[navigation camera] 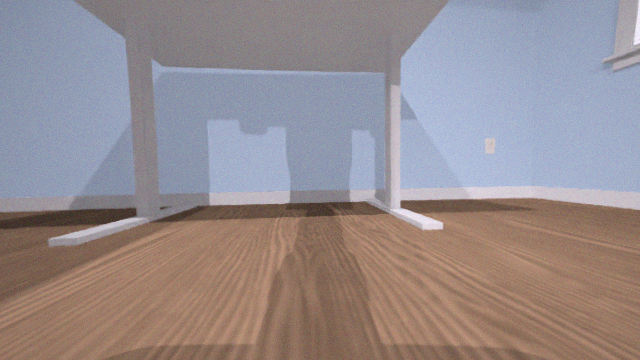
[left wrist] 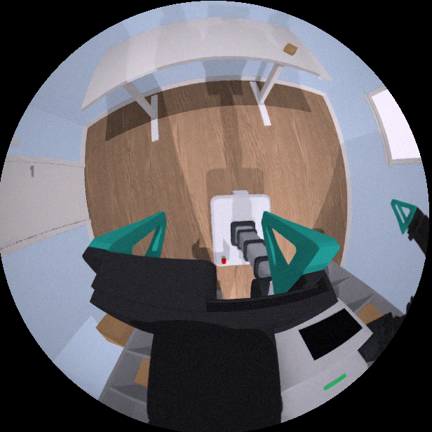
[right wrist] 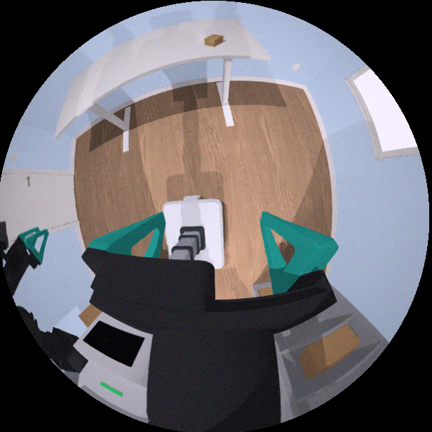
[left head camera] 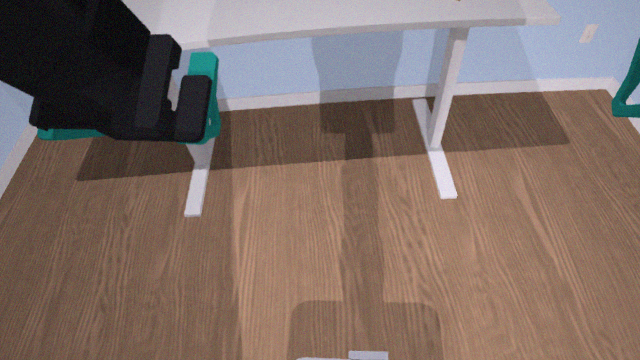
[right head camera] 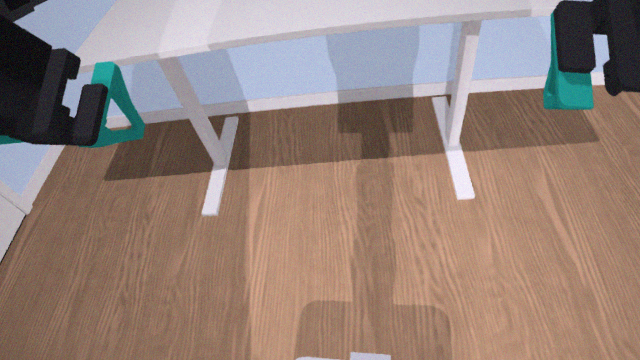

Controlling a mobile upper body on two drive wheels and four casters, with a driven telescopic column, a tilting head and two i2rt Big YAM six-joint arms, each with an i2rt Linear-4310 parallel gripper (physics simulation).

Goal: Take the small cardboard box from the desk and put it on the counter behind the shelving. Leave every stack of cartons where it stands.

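Frame: origin at the left arm's base, x ahead, y left, z up, level; millimetres.
Seen in the pictures: left gripper, between the fingertips: (left head camera: 168,127) (right head camera: 103,131); right gripper, between the fingertips: (right head camera: 605,104).
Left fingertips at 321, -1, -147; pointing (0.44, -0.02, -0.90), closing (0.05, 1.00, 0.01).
A point is followed by its place in that frame, as x, y, z.
The small cardboard box (left wrist: 290,49) (right wrist: 213,40) lies on the white desk (left head camera: 350,15) {1083, -162, -460} (right head camera: 350,12) {1092, -170, -460} (left wrist: 200,42) (right wrist: 150,47) (navigation camera: 280,35) {1411, -11, -485}, towards its right end. In the left head camera a tiny yellow-brown speck shows at the top edge above the desk. My left gripper (left wrist: 213,216) is open and empty, high above the floor and away from the desk and box. My right gripper (right wrist: 212,216) is open and empty too; one teal finger of it (right head camera: 569,90) shows in the right head camera. The counter cannot be made out in these views.
Grey shelving (left wrist: 125,395) (right wrist: 320,387) with brown cartons (left wrist: 115,330) (right wrist: 330,350) shows low in the wrist views. White desk legs (left head camera: 447,90) {1410, -592, -1003} (right head camera: 462,90) {1410, -594, -1019} (navigation camera: 392,130) {1409, -583, -977} stand on wide feet. A door (left wrist: 45,200) is at the left, a window (left wrist: 402,125) (right wrist: 387,117) at the right.
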